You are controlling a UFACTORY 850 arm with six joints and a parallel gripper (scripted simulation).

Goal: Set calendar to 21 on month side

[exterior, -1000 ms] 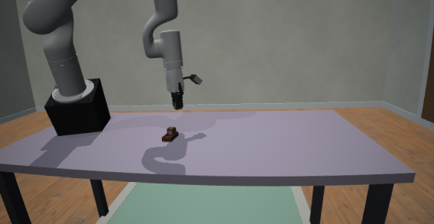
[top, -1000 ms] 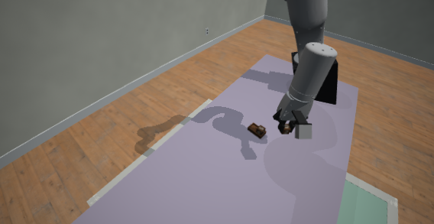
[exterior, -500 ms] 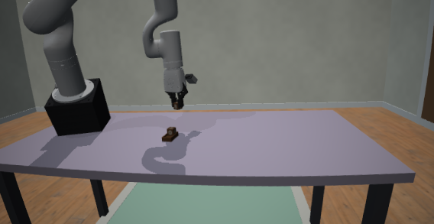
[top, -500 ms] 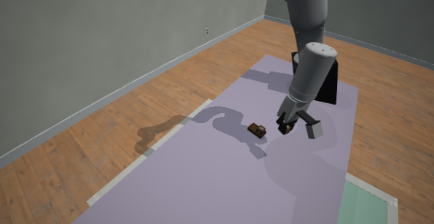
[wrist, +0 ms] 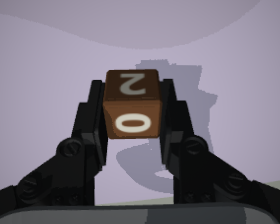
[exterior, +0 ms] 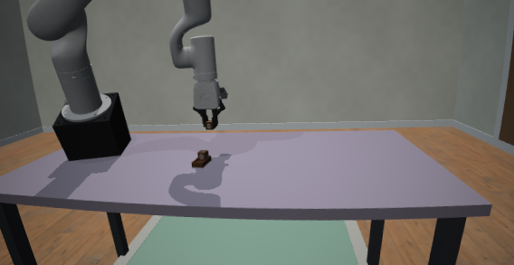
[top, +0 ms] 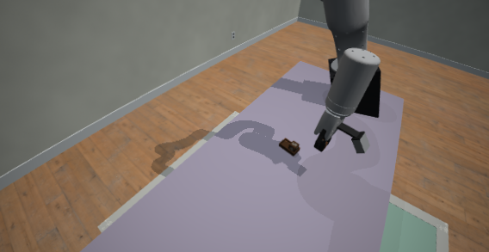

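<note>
Now: the digit cube 100 mm below my hand, 90 mm to the right of it and 30 mm behind it. Round my hand: brown cube: 10 mm below; brown tray: 120 mm below, 100 mm to the right, 30 mm behind.
</note>
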